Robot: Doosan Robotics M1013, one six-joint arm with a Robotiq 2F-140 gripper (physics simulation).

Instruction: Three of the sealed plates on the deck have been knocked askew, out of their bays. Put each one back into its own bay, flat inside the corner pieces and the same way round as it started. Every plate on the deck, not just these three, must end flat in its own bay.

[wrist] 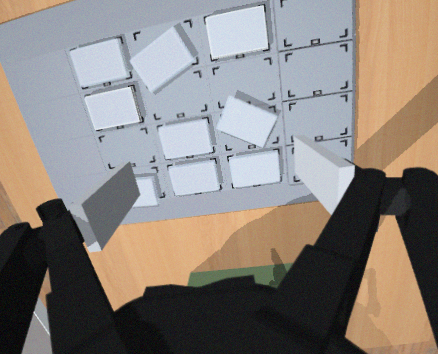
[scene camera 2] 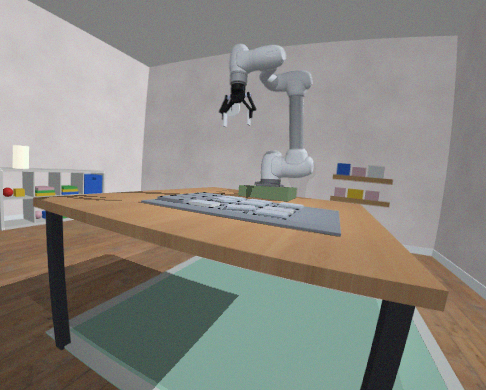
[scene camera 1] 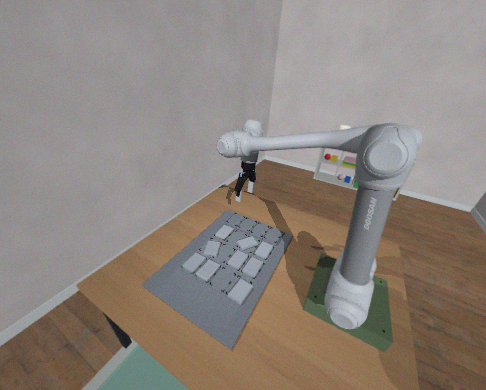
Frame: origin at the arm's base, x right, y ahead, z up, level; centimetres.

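Where they show: gripper, fingertip midpoint: (wrist: pixel 213 166) (scene camera 2: pixel 236 125) (scene camera 1: pixel 244 196); arm's base, link origin: (scene camera 2: pixel 270 186).
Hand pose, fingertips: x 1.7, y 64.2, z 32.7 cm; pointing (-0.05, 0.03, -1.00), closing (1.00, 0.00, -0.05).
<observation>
Each offset is from my fingertips to the top centre of the thing. Level surfaces: height alone.
The grey deck {dz -40.2 cm} (scene camera 1: pixel 185 305) (scene camera 2: pixel 320 222) (wrist: pixel 35 65) bears several white plates. One plate {dz -38.5, dx -12.8, dy +14.2 cm} (scene camera 1: pixel 212 248) (wrist: pixel 164 59) lies turned across its corner marks in the wrist view's top row. Another plate {dz -38.5, dx +4.7, dy -2.6 cm} (scene camera 1: pixel 247 243) (wrist: pixel 247 120) is turned and overlaps its bay's edge, right of centre in the wrist view. A third askew plate I cannot tell clearly. Other plates, such as one {dz -38.8, dx +4.9, dy +17.0 cm} (scene camera 1: pixel 225 232) (wrist: pixel 237 32) and another {dz -38.8, dx -11.0, dy -4.7 cm} (scene camera 1: pixel 237 259) (wrist: pixel 185 138), look roughly square in their bays. A finger partly hides one plate {dz -38.6, dx -28.7, dy -17.4 cm} (wrist: pixel 147 190). My gripper (scene camera 1: pixel 244 195) (scene camera 2: pixel 237 124) (wrist: pixel 213 166) is open and empty, high above the table.
The deck lies on a wooden table {dz -41.2 cm} (scene camera 1: pixel 350 360) (scene camera 2: pixel 150 220). The arm's green base block (scene camera 1: pixel 375 330) (scene camera 2: pixel 280 194) (wrist: pixel 225 278) stands beside it. Several bays show bare corner marks, including the wrist view's right column. A wall stands along one side of the table.
</observation>
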